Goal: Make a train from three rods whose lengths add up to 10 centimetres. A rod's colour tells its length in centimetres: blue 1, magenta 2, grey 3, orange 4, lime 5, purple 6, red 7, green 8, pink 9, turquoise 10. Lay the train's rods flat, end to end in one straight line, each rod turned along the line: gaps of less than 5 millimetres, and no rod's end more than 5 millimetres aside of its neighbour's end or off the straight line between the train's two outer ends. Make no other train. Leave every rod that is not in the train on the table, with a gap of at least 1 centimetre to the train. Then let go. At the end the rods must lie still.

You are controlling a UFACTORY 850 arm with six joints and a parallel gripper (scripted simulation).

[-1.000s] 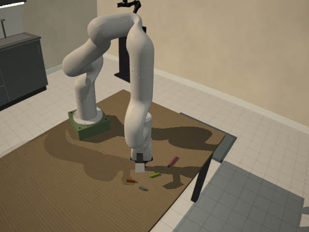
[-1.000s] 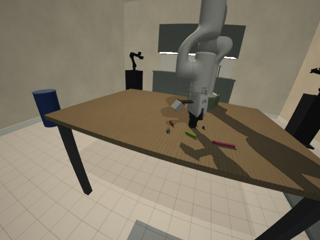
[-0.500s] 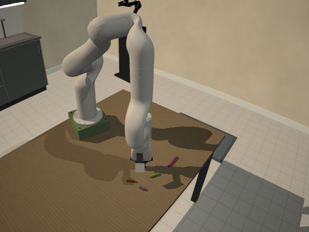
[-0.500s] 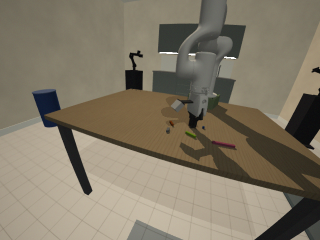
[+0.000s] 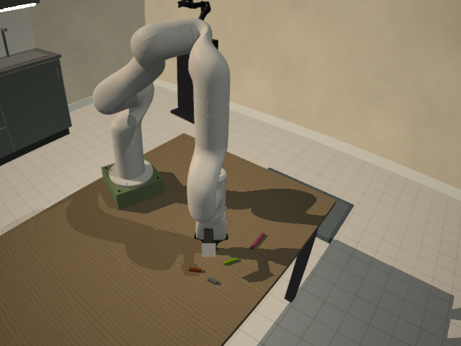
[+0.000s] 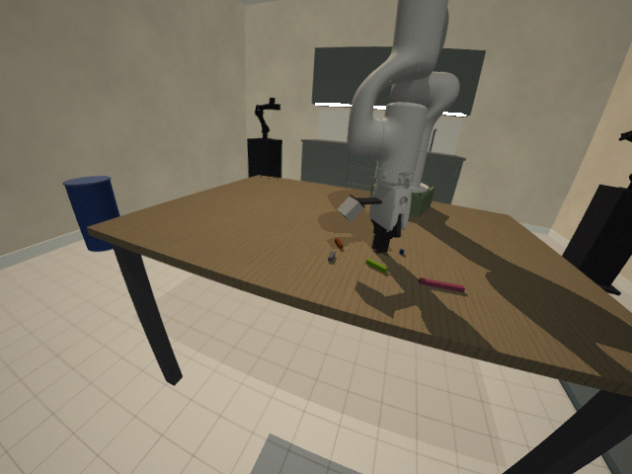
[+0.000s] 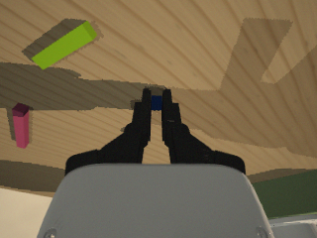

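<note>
Now: the orange rod 10 cm to the right of my hand, 3 cm ahead of it and 2 cm below it. From my hand the other things lie so: pink rod: 15 cm to the left, 9 cm ahead, 2 cm below; grey rod: 10 cm ahead, 9 cm to the right, 2 cm below; lime rod: 8 cm ahead, 2 cm below, 1 cm to the left.
</note>
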